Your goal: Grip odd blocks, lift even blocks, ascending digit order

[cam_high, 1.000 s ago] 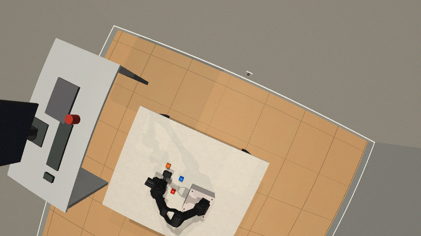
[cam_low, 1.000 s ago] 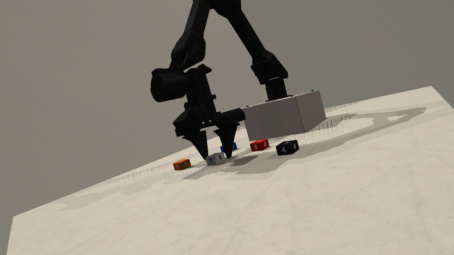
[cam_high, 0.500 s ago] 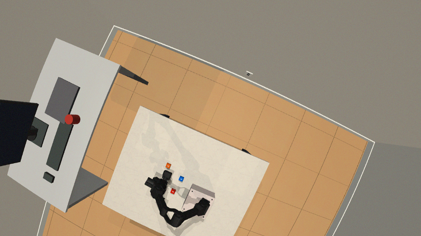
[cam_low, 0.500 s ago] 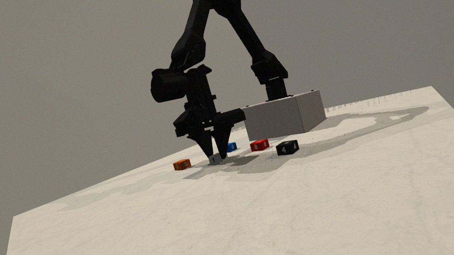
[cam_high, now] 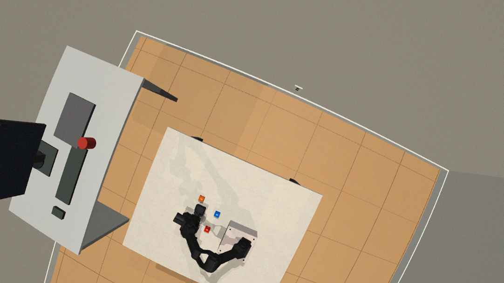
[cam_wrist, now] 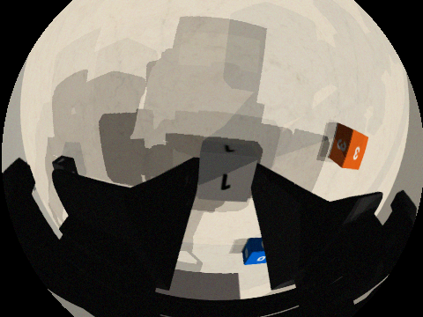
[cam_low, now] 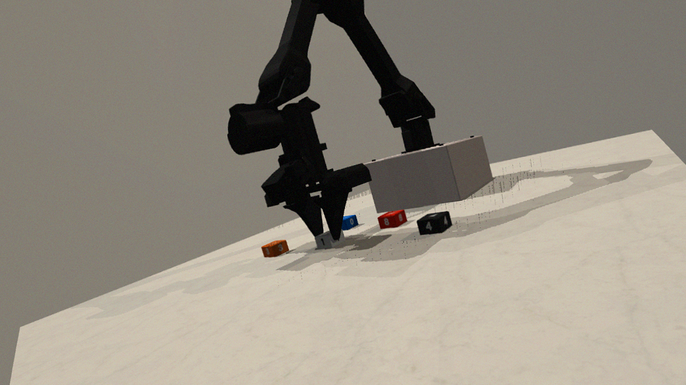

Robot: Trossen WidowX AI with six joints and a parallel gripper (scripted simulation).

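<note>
Right now my gripper tip is right at the white block. From my gripper tip the other things lie so: orange block: 100 mm to the right, 40 mm ahead; blue block: 90 mm behind, 70 mm to the right; red block: 90 mm behind, 50 mm to the left.
</note>
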